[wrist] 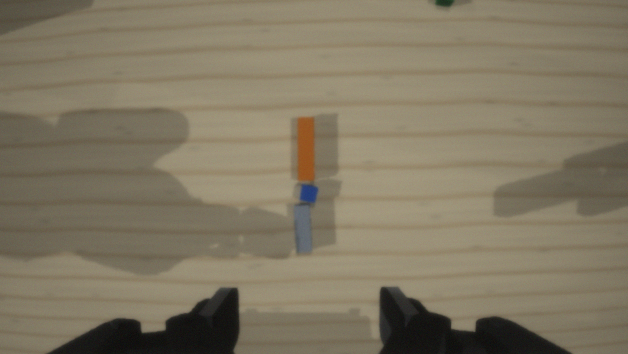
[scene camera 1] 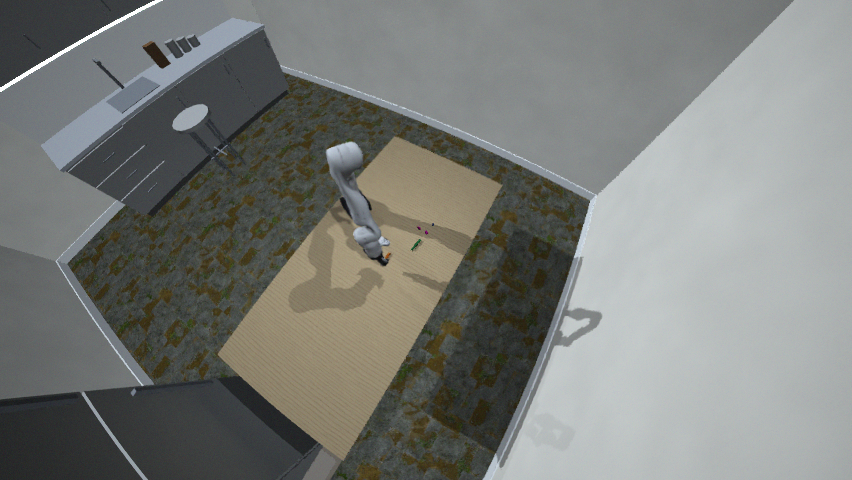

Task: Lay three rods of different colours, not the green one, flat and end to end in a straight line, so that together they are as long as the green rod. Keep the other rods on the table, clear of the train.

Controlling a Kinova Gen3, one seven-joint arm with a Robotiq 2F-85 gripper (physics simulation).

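Places are measured from the arm's base along level axes (x ahead, y left, z up), in metres.
Pixels of known places: gripper, fingertip midpoint: (wrist: 309,310) (scene camera 1: 378,261).
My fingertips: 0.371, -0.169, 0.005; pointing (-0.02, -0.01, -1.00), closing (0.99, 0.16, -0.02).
For each thing: its top centre in the pictures, then the offset to it from my fingertips, as dx, dy, dz. Level surfaces: height alone.
- orange rod at its top centre: (wrist: 305,148) (scene camera 1: 387,255) -0.016, +0.071, -0.089
- short blue rod at its top centre: (wrist: 308,193) -0.010, +0.043, -0.089
- light blue rod at its top centre: (wrist: 302,228) -0.010, +0.021, -0.089
- green rod at its top centre: (scene camera 1: 415,244) +0.058, +0.224, -0.089
- small dark piece at its top centre: (scene camera 1: 433,224) +0.047, +0.387, -0.089
- wooden table top at its surface level: dz -0.099
An orange rod (scene camera 1: 388,255) (wrist: 306,149) lies flat. Just below its near end in the wrist view is a short blue rod (wrist: 308,193), turned slightly out of line, with a very narrow gap between them. A light blue rod (wrist: 303,229) follows below, tilted slightly and very close to the blue one; whether they touch is hard to tell. The three form a roughly straight row. The green rod (scene camera 1: 416,245) (wrist: 444,2) lies apart, its end at the wrist view's top edge. My gripper (scene camera 1: 385,261) (wrist: 309,310) is open and empty, above the table and off the light blue rod's near end.
Two small magenta pieces (scene camera 1: 418,227) (scene camera 1: 426,232) and a small dark piece (scene camera 1: 432,224) lie on the wooden table top (scene camera 1: 333,351) beyond the green rod. Arm shadows cross the wood. A stool (scene camera 1: 190,118) and a kitchen counter (scene camera 1: 208,45) stand away from the table.
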